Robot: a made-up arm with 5 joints.
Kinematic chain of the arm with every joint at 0, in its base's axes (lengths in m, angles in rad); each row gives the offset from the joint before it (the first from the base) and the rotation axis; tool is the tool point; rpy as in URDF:
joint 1: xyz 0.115 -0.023 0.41 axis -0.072 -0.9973 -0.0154
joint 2: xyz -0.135 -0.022 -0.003 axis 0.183 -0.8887 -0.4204
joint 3: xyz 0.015 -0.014 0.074 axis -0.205 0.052 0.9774
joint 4: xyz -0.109 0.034 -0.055 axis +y
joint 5: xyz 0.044 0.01 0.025 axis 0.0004 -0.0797 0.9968
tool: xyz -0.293 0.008 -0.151 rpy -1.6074 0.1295 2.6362
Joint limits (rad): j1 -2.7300..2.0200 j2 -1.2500..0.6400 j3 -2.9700..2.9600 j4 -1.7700..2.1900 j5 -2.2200..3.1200
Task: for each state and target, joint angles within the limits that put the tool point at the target. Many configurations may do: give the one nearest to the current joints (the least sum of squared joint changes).
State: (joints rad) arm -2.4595 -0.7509 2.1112 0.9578 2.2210
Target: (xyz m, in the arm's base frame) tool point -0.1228 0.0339 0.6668
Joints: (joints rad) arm -2.2832 -1.0213 2.5795 1.1583 2.0443
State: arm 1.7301 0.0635 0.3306 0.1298 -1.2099
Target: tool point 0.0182 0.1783 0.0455
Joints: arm 1.0356 -0.1396 0.4746 -0.1146 -1.5550
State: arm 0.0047 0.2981 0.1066 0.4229 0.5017
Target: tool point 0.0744 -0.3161 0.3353
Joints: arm -0.0821 0.3455 0.6692 -0.1957 1.4827
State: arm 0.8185 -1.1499 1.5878 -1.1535 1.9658
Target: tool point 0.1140 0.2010 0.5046
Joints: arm 0.7335 -1.2500 2.0843 -1.6513 2.4649
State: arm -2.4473 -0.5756 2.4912 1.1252 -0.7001
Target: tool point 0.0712 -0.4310 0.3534
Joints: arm -2.4212 -0.7484 2.5501 0.7087 -1.4160
